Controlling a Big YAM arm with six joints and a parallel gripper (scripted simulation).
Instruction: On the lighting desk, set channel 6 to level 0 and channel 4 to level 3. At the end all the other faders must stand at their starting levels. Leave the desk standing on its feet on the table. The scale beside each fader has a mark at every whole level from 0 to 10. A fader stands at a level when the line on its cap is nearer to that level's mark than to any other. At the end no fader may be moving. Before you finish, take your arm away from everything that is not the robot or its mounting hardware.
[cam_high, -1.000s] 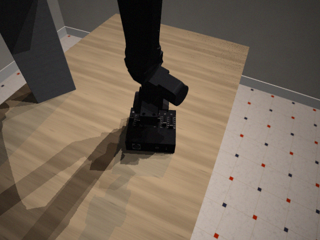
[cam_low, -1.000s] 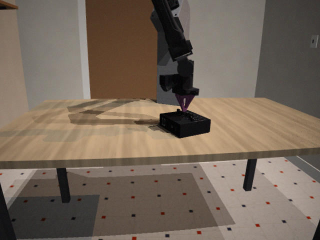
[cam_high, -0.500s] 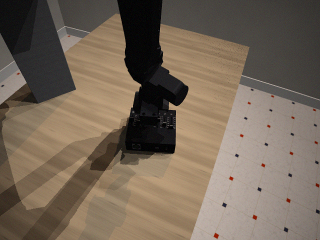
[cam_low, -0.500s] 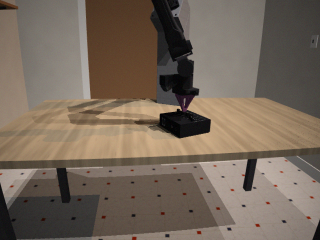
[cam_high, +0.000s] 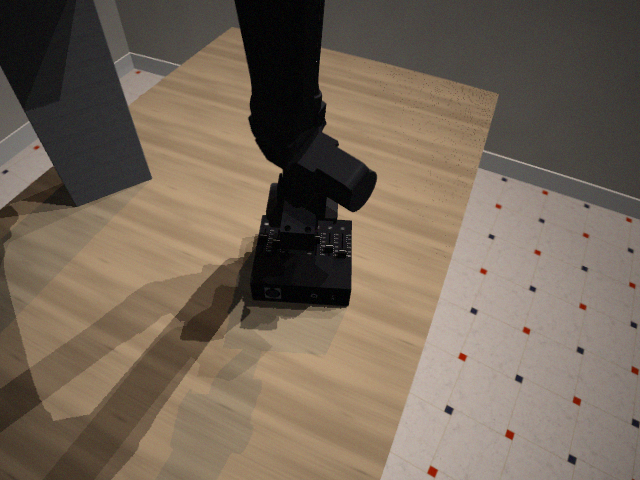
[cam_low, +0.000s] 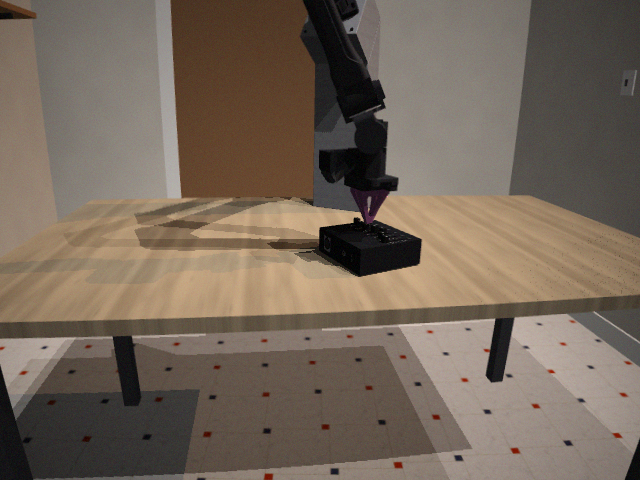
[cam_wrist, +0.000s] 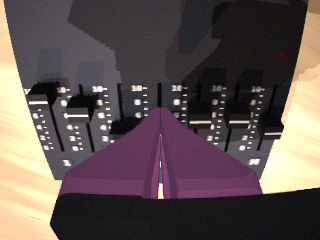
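My gripper is now 2 cm to the right of the channel 4 cap and 2 cm above it. From my hand the other things lie so: channel 5 cap 2 cm behind, 2 cm below; then channel 6 cap 4 cm behind, 2 cm below; then channel 3 cap 2 cm ahead, 3 cm to the left, 2 cm below.
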